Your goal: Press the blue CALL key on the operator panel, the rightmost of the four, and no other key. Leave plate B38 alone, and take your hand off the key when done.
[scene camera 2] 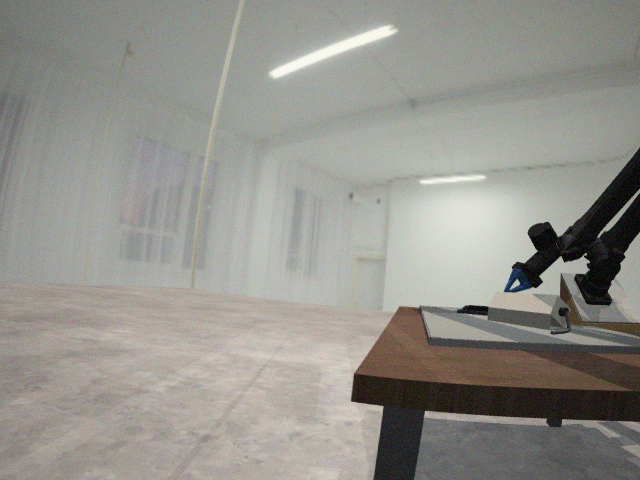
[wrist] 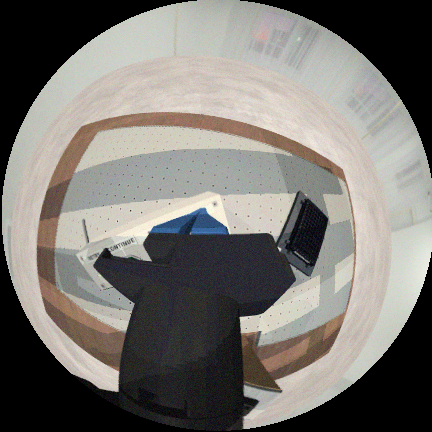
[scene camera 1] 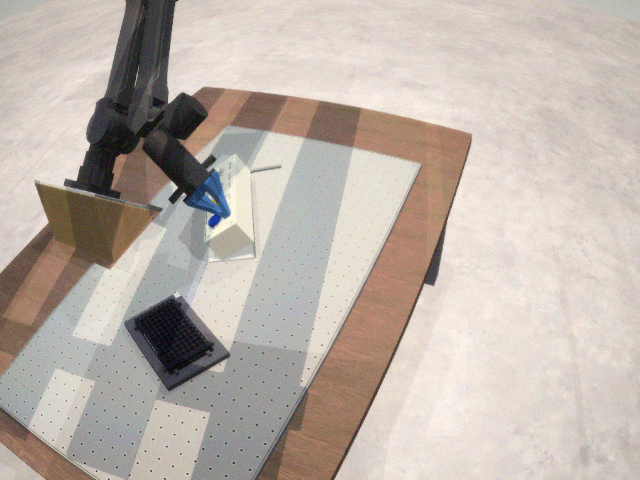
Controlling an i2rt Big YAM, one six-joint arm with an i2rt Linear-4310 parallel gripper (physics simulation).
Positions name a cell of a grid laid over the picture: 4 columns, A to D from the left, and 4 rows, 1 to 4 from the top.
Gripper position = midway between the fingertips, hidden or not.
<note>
My gripper (scene camera 1: B2) is shut and touches a white key panel (scene camera 1: B2). I also see a black gridded tray (scene camera 1: B3).
The black gridded tray is seen too in the wrist view (wrist: C3). My gripper is seen too in scene camera 2 (scene camera 2: D3) and in the wrist view (wrist: B2). The white key panel is seen too in the wrist view (wrist: B3).
</note>
